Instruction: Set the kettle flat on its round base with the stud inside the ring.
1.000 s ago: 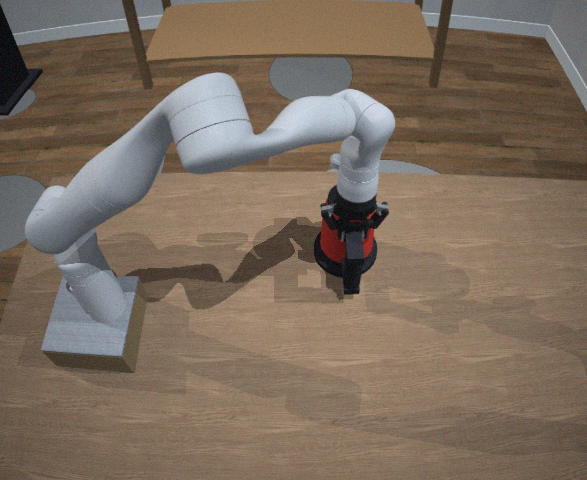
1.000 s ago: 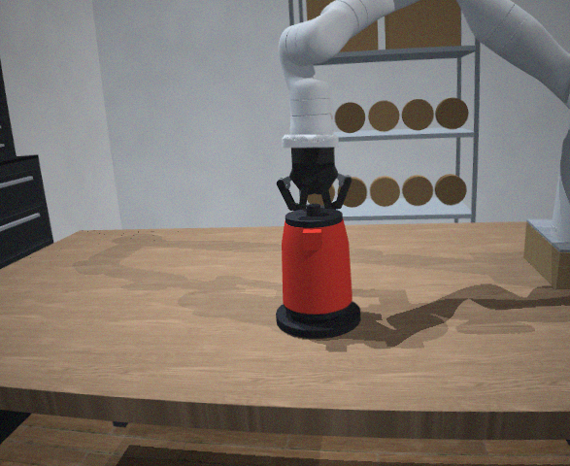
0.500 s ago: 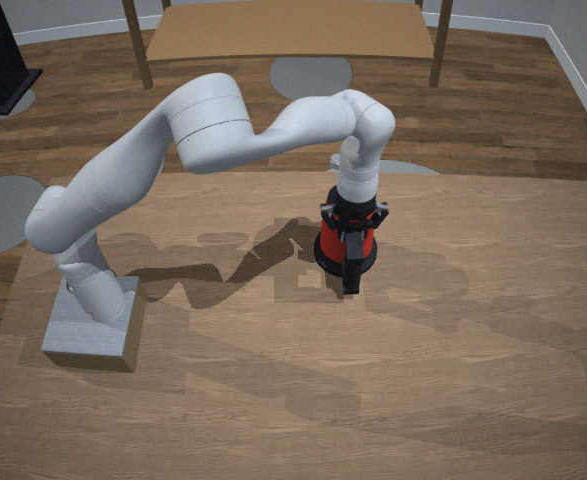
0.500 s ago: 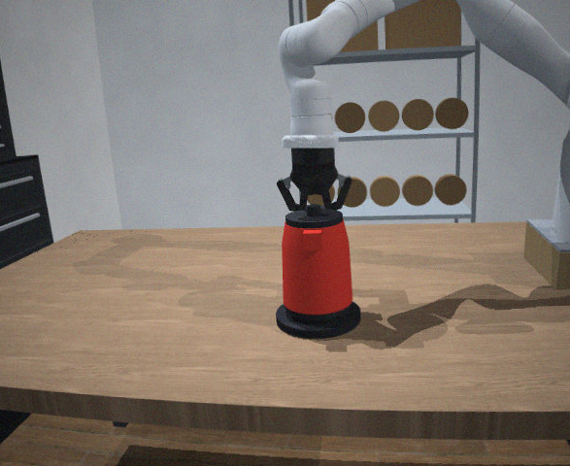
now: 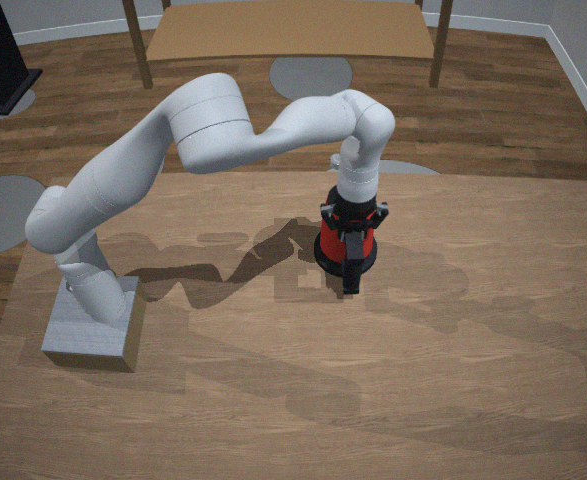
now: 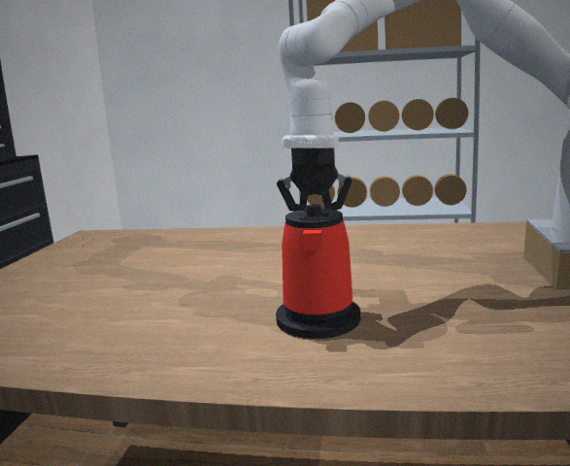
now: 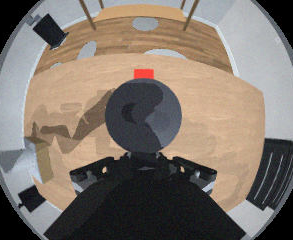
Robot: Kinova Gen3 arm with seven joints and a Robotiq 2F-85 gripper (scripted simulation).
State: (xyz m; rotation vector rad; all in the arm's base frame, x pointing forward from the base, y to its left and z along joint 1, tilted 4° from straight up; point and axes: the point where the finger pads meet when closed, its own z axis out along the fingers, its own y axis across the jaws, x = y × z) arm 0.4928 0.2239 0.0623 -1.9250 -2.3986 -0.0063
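The red kettle is 1 cm behind my hand, 3 cm to the left of it and 4 cm below it. From my hand the other things lie so: round black base: 1 cm behind, 6 cm to the left, 15 cm below.
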